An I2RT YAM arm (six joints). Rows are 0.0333 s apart.
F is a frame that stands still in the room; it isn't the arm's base.
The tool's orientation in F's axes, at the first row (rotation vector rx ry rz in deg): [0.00 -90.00 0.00]
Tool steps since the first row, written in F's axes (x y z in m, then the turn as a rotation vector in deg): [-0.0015 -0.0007 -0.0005 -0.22 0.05 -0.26]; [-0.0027 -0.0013 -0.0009 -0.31 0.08 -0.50]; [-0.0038 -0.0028 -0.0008 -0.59 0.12 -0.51]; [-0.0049 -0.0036 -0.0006 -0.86 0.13 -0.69]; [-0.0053 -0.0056 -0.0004 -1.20 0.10 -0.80]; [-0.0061 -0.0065 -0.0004 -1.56 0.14 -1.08]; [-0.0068 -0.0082 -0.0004 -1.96 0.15 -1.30]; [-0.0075 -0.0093 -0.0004 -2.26 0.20 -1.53]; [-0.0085 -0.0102 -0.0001 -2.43 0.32 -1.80]
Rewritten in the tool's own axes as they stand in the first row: [-0.0005 -0.0007 0.0015 -0.26 0.05 0.22]; [-0.0009 -0.0013 0.0027 -0.50 0.08 0.31]; [-0.0008 -0.0028 0.0038 -0.51 0.12 0.59]; [-0.0006 -0.0036 0.0049 -0.69 0.13 0.86]; [-0.0004 -0.0056 0.0053 -0.80 0.10 1.20]; [-0.0004 -0.0065 0.0061 -1.08 0.14 1.56]; [-0.0004 -0.0082 0.0068 -1.30 0.15 1.96]; [-0.0004 -0.0093 0.0075 -1.53 0.20 2.26]; [-0.0001 -0.0102 0.0085 -1.80 0.32 2.43]
